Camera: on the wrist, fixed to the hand. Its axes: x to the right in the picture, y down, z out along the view.
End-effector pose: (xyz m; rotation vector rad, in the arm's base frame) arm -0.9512 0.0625 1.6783 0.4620 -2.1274 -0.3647
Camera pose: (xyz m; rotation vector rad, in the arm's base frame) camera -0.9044 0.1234 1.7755 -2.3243 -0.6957 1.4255
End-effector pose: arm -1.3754 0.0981 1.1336 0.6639 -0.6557 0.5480
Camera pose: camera -1.3868 0.2212 1.1259 0.6458 0.8566 -2.4505
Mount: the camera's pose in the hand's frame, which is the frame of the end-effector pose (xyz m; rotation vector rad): 0.0178 0.0862 -0.0872 0.2080 0.0112 3.0197
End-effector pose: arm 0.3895 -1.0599 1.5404 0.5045 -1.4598 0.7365
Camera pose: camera 0.3884 -0.9360 1.5409 1.5535 0.6212 -1.9037
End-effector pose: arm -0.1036 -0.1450 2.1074 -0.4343 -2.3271 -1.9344
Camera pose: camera -0.1075 -0.2132 2.2108 -1.7312 0.1242 0.1308
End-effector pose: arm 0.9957 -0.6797 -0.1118 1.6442 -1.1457 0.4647
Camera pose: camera 0.9504 -0.6111 -0.0191 1.1165 1.9314 -1.5593
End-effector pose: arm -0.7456 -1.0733 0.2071 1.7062 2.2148 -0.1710
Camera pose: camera -0.6839 -1.0076 0.2921 2.5424 -1.7211 0.3527
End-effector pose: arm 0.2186 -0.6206 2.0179 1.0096 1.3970 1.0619
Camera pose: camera 0.1323 -0.5885 2.1008 -1.5913 0.8807 -1.2763
